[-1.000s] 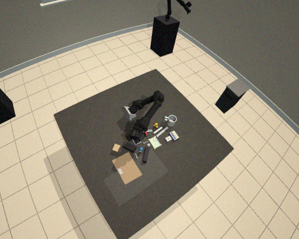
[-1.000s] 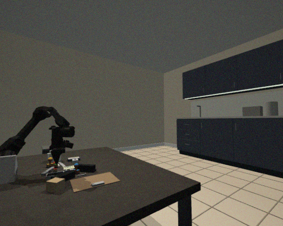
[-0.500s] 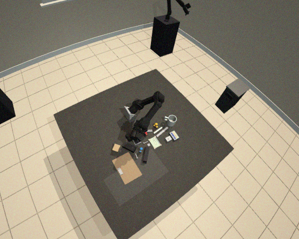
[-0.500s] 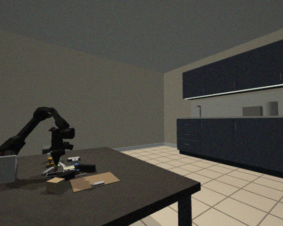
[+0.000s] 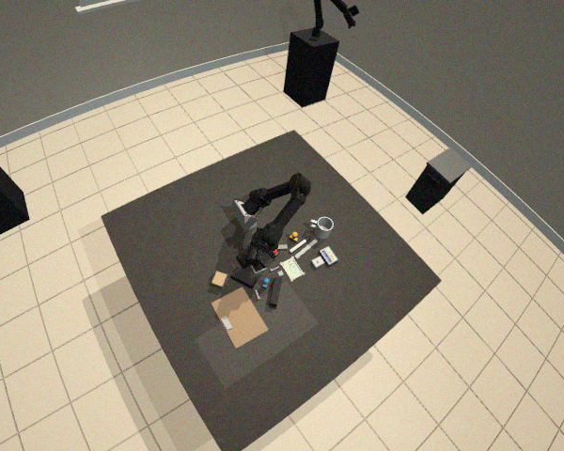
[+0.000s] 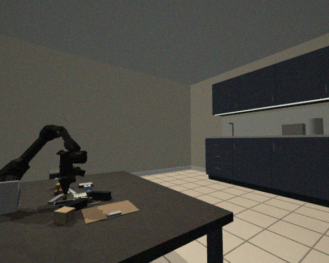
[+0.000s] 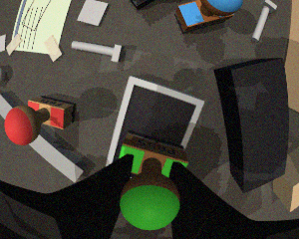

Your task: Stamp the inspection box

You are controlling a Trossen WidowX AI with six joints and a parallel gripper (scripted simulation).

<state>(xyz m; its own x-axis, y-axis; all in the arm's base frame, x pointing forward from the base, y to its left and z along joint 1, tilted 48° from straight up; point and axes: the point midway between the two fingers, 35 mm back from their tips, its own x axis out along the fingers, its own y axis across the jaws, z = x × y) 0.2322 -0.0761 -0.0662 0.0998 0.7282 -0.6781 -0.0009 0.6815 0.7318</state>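
The ink pad is 5 cm below my gripper tip. From my gripper tip the other things lie so: red-knobbed stamp 9 cm to the left, 4 cm below, 1 cm ahead; blue-knobbed stamp 11 cm ahead, 4 cm below, 2 cm to the right; green-knobbed stamp right at my gripper tip.
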